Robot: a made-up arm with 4 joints.
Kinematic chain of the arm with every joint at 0, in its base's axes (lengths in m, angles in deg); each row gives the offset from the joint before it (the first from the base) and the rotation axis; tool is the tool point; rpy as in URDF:
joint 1: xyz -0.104 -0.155 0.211 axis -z
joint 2: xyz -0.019 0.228 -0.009 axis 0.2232 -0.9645 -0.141
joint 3: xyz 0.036 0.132 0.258 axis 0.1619 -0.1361 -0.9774
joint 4: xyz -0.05 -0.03 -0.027 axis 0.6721 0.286 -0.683
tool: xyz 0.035 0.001 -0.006 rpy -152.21 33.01 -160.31
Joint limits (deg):
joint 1: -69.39..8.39
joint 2: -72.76..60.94
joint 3: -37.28..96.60
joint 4: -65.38..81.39
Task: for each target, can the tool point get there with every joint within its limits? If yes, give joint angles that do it. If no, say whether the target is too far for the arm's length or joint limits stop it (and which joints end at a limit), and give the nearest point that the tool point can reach.
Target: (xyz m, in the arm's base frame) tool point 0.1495 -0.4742 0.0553
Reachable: no: joint limits stop it (at a limit: joint 1, joint 2, joint 3, joint 4) | nearest point 0.1089 0.1803 0.2261 | short by 0.678 m
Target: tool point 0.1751 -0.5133 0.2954
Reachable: no: joint limits stop it (at a limit: joint 1, joint 2, joint 3, joint 4) | nearest point -0.4155 -0.2323 0.3553 | short by 0.657 m
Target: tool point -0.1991 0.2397 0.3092
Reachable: yes | joints -32.71 -54.40 21.48 21.35
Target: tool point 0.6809 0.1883 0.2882
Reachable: no: too far | nearest point 0.1228 0.2039 0.2406 | short by 0.560 m
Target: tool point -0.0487 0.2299 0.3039
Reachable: yes | joints -12.18 -54.57 -2.77 56.65
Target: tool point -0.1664 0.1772 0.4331
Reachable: yes | joints -9.23 2.57 -22.22 -51.57
